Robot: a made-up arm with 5 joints.
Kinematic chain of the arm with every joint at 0, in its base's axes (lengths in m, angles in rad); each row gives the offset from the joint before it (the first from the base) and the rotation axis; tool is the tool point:
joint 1: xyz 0 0 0.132 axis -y
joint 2: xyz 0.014 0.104 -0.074 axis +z
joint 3: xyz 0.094 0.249 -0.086 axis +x
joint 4: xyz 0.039 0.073 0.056 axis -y
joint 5: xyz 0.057 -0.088 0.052 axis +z
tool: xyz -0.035 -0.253 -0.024
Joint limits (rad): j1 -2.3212..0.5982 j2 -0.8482..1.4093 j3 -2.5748..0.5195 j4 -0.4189..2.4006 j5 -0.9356..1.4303
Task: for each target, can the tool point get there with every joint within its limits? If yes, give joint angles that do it. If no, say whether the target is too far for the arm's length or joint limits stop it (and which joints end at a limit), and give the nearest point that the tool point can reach.
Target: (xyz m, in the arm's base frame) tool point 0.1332 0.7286 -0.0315
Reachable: yes | joints -0.0850 0.2257 -2.0344 0.9439 1.1275
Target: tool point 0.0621 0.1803 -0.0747
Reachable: yes | joints -1.8615 -0.0840 -0.4189 1.1706 0.4418
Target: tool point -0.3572 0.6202 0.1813
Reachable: yes | joints -0.6893 0.6550 -2.0322 1.7317 1.2307
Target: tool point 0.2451 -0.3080 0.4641
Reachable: no: joint limits stop it (at a limit: joint 1, joint 2, joint 5) | nearest point 0.2594 -0.1197 0.3478 | short by 0.222 m
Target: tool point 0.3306 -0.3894 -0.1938
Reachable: no: joint limits stop it (at a limit: joint 2, joint 3) | nearest point 0.2774 -0.1481 -0.1414 | short by 0.253 m
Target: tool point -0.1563 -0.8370 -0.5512
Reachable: no: too far | nearest point -0.0924 -0.1392 -0.2718 | short by 0.754 m
